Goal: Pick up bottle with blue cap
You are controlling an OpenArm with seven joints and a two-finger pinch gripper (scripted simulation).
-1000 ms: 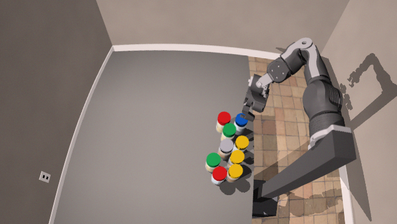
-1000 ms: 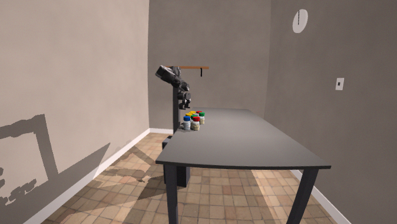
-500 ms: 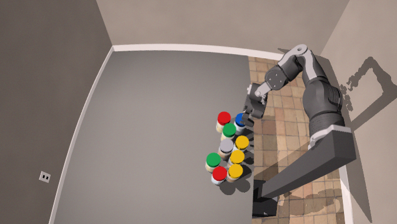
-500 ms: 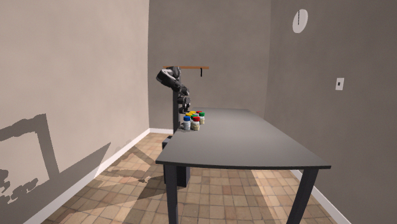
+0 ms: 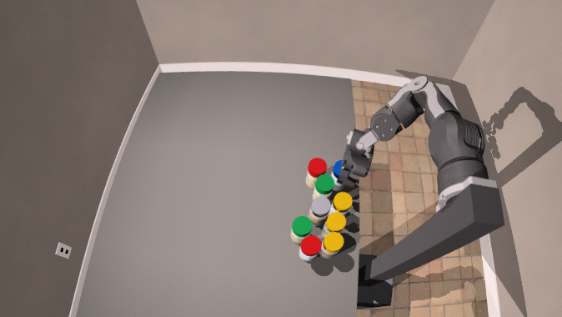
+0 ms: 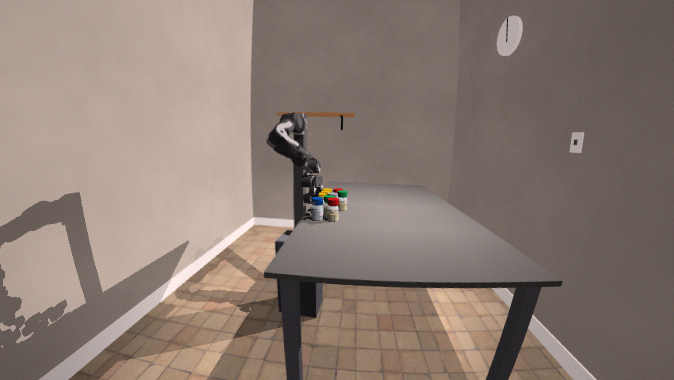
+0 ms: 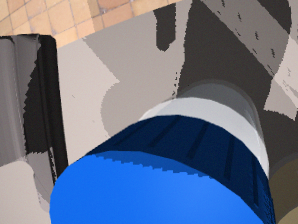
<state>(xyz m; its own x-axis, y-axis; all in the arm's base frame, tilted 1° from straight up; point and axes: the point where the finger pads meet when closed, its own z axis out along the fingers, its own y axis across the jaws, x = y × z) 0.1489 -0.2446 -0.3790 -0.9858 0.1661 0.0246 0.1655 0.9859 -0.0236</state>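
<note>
My gripper is now 100 mm to the right of the yellow-capped bottle, 40 mm above it and 10 mm short of it. From my hand the other things lie so: red-capped bottle: 240 mm to the left, 80 mm ahead, 40 mm below; then grey-capped bottle: 130 mm to the left, 70 mm ahead, 40 mm below.
</note>
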